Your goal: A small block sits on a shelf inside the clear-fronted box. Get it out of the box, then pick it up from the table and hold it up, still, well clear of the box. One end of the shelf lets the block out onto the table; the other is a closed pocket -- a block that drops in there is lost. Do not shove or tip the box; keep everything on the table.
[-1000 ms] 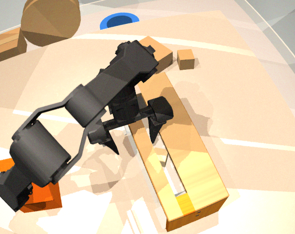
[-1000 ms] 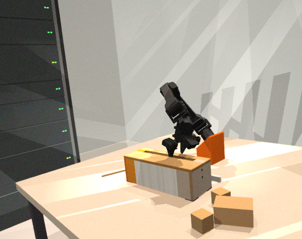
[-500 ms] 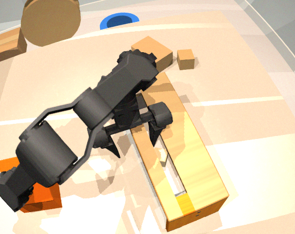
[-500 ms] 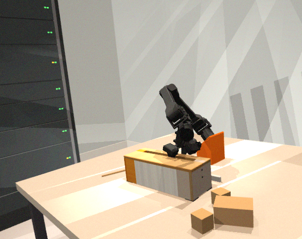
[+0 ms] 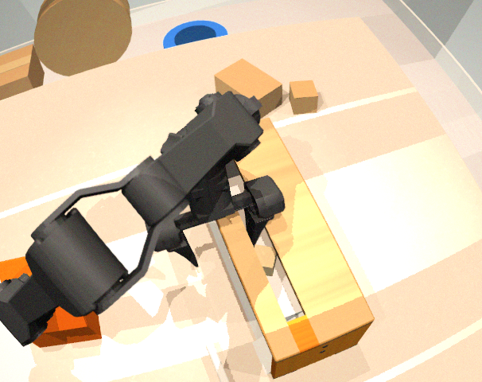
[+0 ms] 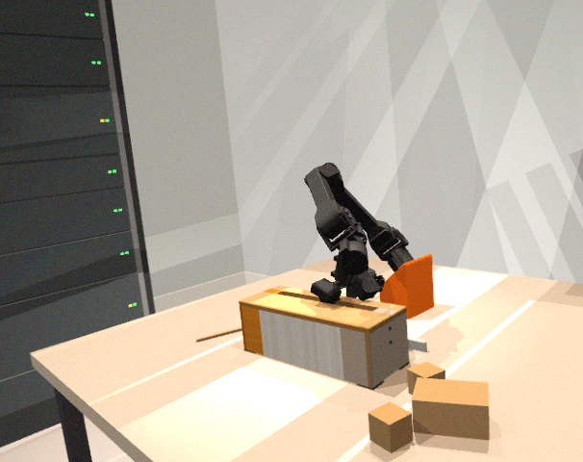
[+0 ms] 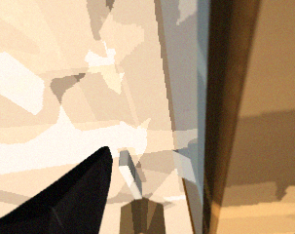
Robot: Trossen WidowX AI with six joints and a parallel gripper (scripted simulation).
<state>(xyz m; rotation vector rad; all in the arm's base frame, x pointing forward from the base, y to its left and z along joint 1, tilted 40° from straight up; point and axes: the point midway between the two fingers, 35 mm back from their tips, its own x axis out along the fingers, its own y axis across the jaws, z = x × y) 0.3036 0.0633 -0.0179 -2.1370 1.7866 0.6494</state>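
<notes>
My gripper tip is now 4 cm short of the long wooden box, 1 cm to the right of it and 2 cm above it. Also, from my gripper tip: tan block: 6 cm ahead, 2 cm to the right; then thin wooden stick: 16 cm ahead, 29 cm to the right, 8 cm below.
</notes>
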